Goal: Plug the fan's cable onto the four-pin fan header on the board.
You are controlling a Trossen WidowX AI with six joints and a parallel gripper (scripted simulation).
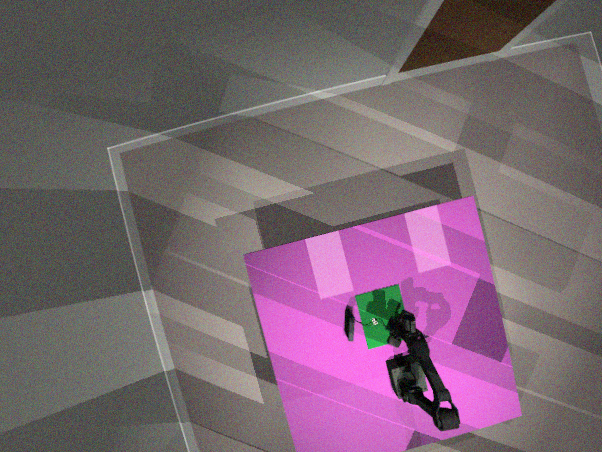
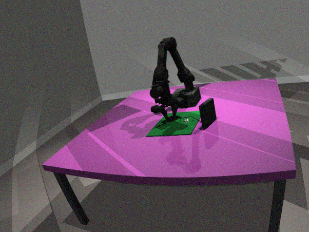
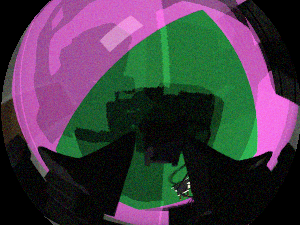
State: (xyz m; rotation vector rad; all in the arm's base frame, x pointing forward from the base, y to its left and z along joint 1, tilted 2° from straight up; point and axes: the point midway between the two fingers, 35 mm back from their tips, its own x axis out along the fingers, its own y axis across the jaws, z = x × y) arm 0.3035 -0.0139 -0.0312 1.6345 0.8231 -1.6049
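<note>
The green board is 3 cm ahead of my gripper tip, 5 cm to the left of it and 2 cm below it. Also, from my gripper tip: black fan: 4 cm ahead, 24 cm to the left, 5 cm above; then fan header: 1 cm ahead, 10 cm to the left, 1 cm below; then dark plug: 1 cm to the left.
</note>
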